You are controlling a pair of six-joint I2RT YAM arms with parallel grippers.
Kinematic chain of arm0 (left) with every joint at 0, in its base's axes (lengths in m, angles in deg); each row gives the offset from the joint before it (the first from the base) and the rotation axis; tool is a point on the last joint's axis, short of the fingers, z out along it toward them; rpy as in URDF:
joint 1: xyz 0 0 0.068 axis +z
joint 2: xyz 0.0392 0.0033 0.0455 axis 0.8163 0.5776 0
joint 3: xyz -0.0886 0.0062 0.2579 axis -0.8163 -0.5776 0
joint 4: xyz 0.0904 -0.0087 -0.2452 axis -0.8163 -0.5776 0
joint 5: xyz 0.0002 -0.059 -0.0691 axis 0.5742 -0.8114 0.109
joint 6: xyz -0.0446 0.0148 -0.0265 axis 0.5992 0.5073 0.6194
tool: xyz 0 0 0 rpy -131.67 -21.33 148.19
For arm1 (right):
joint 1: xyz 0 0 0.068 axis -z
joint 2: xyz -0.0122 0.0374 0.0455 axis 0.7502 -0.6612 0
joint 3: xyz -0.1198 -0.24 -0.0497 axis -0.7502 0.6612 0
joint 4: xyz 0.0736 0.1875 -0.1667 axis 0.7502 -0.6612 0
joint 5: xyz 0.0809 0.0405 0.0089 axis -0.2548 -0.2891 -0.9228
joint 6: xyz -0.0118 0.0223 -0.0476 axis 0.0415 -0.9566 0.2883
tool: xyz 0 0 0 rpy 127.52 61.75 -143.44
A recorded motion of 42 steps. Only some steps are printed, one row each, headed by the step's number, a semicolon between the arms.
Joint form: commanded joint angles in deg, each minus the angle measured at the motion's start. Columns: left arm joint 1, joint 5, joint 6, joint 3, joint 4, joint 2; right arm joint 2, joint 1, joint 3, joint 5, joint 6, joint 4.
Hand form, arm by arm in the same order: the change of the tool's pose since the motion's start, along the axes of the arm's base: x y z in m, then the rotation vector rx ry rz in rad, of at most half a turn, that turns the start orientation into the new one. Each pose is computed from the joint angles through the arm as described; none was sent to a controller.
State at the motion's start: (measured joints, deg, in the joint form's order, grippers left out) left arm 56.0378 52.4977 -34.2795 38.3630 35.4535 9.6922; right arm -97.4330 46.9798 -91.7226 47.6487 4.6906 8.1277
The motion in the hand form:
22: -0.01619 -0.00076 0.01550 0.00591 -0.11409 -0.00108; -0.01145 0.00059 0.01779 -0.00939 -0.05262 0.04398
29: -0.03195 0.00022 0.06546 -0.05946 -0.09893 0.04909; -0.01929 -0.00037 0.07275 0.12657 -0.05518 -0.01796
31: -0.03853 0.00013 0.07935 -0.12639 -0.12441 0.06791; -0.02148 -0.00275 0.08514 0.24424 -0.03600 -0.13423
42: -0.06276 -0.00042 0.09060 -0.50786 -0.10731 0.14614; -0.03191 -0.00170 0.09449 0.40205 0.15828 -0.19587
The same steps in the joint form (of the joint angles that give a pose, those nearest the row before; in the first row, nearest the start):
22: -0.10 0.09 -0.18 -3.71 4.56 -5.69; 6.28 0.11 1.34 -2.29 1.43 -1.82
29: -0.02 1.68 4.21 1.22 -16.43 -20.66; 18.16 0.17 -5.86 -1.51 -7.09 -21.32
31: 0.00 1.67 8.20 2.19 -19.82 -24.33; 20.05 0.16 -8.75 2.32 -15.79 -28.35
42: 0.43 -0.98 30.29 1.77 -29.63 -33.05; 22.33 0.22 -14.45 -0.27 -25.85 -48.10

